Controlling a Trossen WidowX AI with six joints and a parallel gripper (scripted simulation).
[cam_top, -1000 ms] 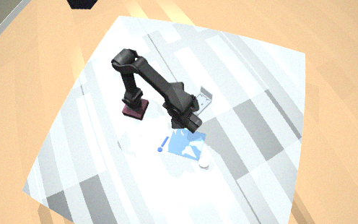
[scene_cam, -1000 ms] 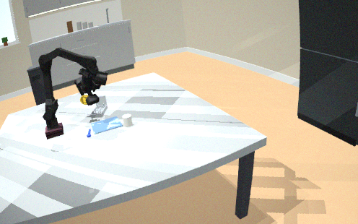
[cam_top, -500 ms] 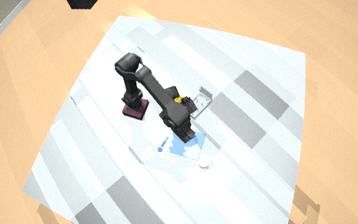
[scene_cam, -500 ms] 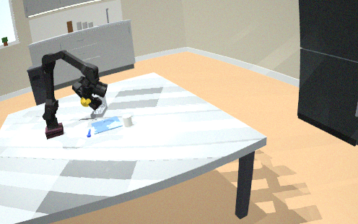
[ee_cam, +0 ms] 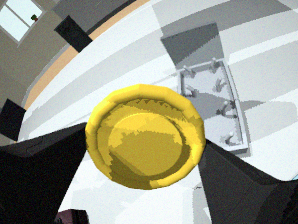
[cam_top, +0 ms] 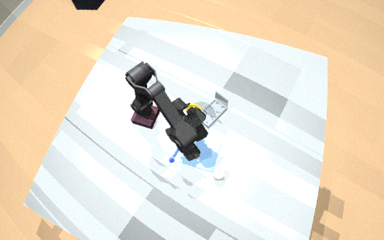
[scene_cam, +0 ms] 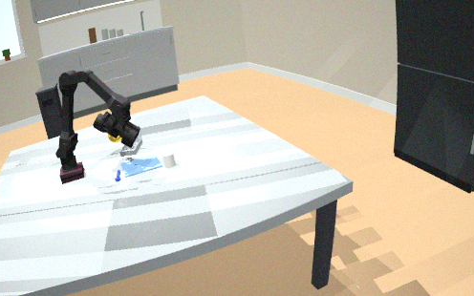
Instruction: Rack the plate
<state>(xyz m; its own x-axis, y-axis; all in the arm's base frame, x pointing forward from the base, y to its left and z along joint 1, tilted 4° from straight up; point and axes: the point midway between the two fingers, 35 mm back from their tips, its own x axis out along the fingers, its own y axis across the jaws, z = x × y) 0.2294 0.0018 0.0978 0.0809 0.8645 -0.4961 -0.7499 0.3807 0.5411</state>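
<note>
Now: the grey dish rack 60 mm ahead of my gripper tip, 50 mm to the left of it and 80 mm below it. The rest, counted from my gripper tip: light blue cloth (60 mm ahead, 150 mm to the right, 100 mm below); then yellow plate (10 mm to the right); then blue-handled spoon (40 mm behind, 190 mm to the right, 100 mm below).
</note>
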